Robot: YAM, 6 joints.
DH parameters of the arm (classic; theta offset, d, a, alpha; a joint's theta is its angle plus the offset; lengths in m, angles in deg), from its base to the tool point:
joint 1: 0 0.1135 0.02 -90
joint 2: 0 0 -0.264 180
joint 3: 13.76 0 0.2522 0
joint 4: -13.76 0 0.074 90
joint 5: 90 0 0 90
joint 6: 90 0.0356 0 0
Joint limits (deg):
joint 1: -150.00..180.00
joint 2: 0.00..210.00
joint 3: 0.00..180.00
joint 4: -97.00..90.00
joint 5: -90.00..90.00
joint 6: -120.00..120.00
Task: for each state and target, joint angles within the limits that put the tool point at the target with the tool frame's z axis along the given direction. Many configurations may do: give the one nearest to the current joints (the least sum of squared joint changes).
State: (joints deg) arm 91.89 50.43 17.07 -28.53 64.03 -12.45
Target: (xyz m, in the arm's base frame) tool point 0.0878 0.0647 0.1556 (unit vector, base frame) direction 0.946 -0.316 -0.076
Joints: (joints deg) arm 54.52 19.07 0.12 4.34 72.46 -12.45
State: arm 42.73 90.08 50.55 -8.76 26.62 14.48
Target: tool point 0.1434 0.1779 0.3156 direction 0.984 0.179 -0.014
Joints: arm 57.71 57.30 39.44 16.67 47.40 14.48
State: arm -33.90 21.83 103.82 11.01 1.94 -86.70
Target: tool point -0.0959 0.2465 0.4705 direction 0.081 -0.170 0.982
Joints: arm -68.64 0.11 85.73 -6.44 -0.77 -86.70
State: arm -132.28 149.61 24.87 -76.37 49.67 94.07
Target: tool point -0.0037 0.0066 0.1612 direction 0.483 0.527 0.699
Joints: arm -149.80 135.91 0.13 -89.90 12.27 94.07
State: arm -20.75 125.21 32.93 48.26 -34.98 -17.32
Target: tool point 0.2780 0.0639 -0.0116 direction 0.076 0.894 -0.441
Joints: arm 6.64 129.48 39.83 21.73 -61.57 -17.32
